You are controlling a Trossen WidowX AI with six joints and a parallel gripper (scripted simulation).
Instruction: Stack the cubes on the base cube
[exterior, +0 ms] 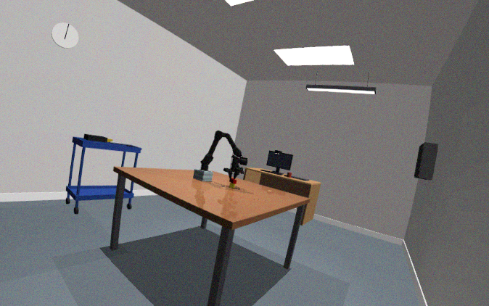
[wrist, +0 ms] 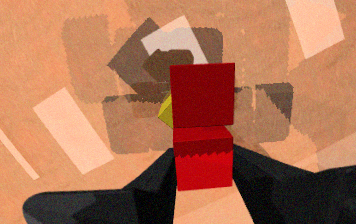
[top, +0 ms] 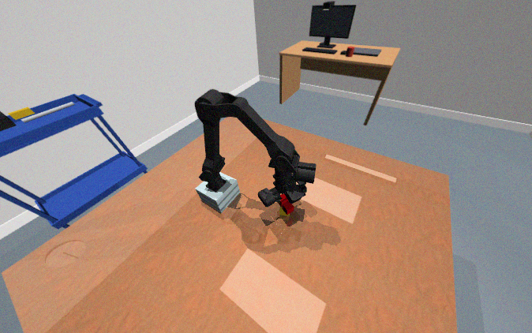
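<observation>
My gripper tip is now 40 mm above the yellow cube, 20 mm short of it and 10 mm to the left of it.
</observation>
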